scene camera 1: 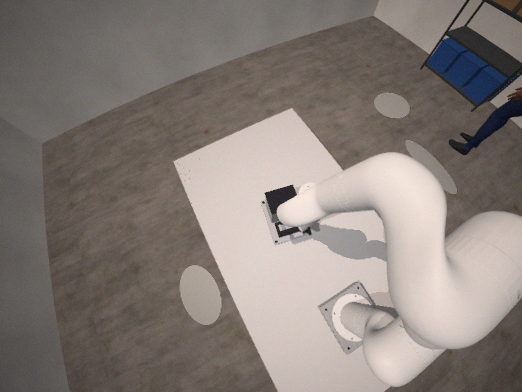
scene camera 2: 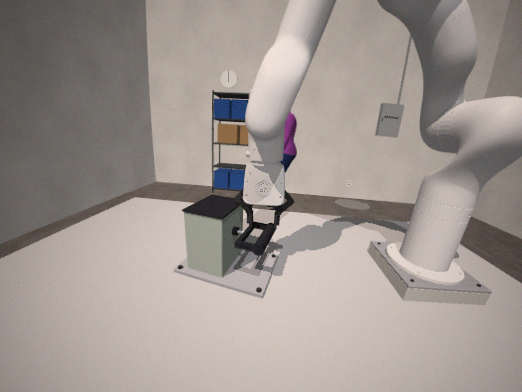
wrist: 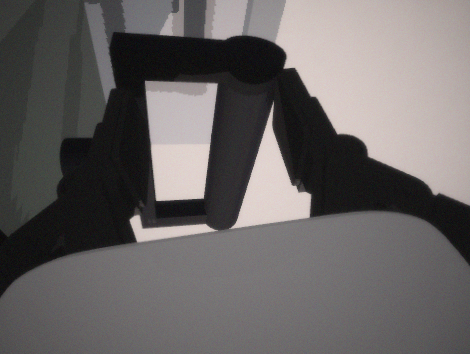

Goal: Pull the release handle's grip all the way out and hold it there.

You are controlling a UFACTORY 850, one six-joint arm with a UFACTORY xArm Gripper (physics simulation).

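The release handle (scene camera 2: 266,240) (wrist: 235,140) is a black rectangular frame with a thick round grip bar. It stands out from the right side of a pale green housing (scene camera 2: 204,245) with a black top, in scene view 2. A short stretch of light rod shows between the housing's black collar (scene camera 2: 235,231) and the handle. My gripper (scene camera 2: 263,223) (wrist: 208,107) points down over the handle, its fingers on either side of the frame. The left finger lies along the housing-side bar and the right finger against the outer grip bar. In scene view 1 the arm hides the fingers.
The housing stands on a grey base plate (scene camera 2: 245,286) with dark bolts, close to the left finger. The arm's own base plate (scene camera 1: 326,305) (scene camera 2: 445,296) is on the same white table (scene camera 1: 235,200) (scene camera 2: 125,325). A shelf rack and a person are far behind.
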